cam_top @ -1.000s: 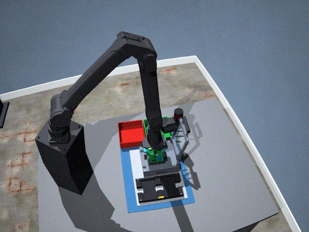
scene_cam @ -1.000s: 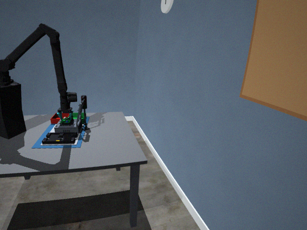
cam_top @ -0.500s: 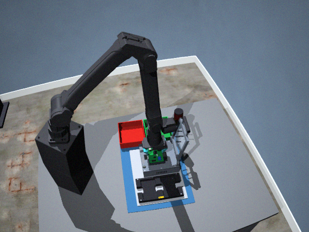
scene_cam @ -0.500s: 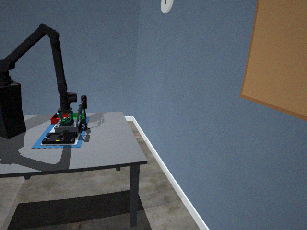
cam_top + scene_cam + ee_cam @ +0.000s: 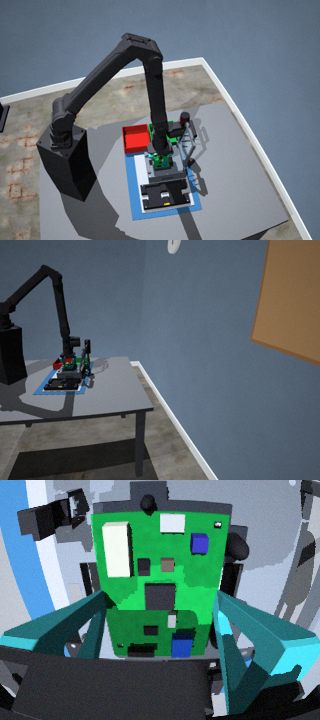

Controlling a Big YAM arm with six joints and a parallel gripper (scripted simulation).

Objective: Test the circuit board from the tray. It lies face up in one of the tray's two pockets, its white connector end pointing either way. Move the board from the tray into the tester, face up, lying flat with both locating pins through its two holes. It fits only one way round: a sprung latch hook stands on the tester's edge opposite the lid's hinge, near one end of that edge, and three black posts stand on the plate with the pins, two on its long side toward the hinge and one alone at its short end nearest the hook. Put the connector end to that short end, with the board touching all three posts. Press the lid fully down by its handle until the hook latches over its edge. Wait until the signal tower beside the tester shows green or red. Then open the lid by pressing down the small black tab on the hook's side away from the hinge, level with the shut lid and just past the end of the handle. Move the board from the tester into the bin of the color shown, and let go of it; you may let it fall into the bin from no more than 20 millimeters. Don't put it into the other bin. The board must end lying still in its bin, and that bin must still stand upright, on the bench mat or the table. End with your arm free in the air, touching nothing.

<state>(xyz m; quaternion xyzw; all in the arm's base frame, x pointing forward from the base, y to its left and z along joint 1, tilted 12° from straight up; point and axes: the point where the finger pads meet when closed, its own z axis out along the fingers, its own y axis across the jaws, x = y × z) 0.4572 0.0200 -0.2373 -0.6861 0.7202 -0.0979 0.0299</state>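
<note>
My hand is right at the green circuit board. The rest, counted from my hand: black latch hook 60 mm behind, 60 mm to the left; then clear lid 130 mm ahead, 10 mm to the right, 100 mm above; then green bin 60 mm ahead, 200 mm to the left, 70 mm below.
</note>
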